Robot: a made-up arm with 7 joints.
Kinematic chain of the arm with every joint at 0, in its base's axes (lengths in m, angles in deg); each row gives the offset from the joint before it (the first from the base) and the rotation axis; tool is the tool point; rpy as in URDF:
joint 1: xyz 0 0 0.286 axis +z
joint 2: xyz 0 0 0 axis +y
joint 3: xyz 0 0 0.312 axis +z
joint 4: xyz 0.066 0 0 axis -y
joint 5: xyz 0.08 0 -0.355 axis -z
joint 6: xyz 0 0 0 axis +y
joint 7: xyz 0.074 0 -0.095 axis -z
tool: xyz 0 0 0 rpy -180 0 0
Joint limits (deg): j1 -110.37..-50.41 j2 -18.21..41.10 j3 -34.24..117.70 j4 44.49..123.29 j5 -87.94..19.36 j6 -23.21..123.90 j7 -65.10..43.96
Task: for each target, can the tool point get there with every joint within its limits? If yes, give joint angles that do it. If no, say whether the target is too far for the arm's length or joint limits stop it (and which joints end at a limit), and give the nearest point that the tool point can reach.
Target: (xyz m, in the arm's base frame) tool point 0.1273 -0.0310 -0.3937
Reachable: no: joint limits stop it (at a limit: joint 1, joint 2, joint 4) | nearest point 0.2380 -0.1941 0.0219 | short by 0.460 m
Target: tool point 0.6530 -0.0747 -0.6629
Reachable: no: too far | nearest point 0.3749 -0.1433 0.0393 | short by 0.758 m
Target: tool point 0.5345 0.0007 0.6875
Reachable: yes | joints -64.60 25.47 88.56 109.43 -15.39 80.59 -26.71
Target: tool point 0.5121 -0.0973 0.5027
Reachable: yes | joints -93.25 -8.38 79.88 71.26 -11.00 54.64 34.17
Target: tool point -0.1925 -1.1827 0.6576
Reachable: no: too far | nearest point -0.1179 -0.7245 0.5386 | short by 0.479 m
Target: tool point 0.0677 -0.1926 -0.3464
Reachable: no: joint limits stop it (at a limit: joint 2, joint 4) | nearest point 0.1058 -0.3010 0.0134 | short by 0.378 m
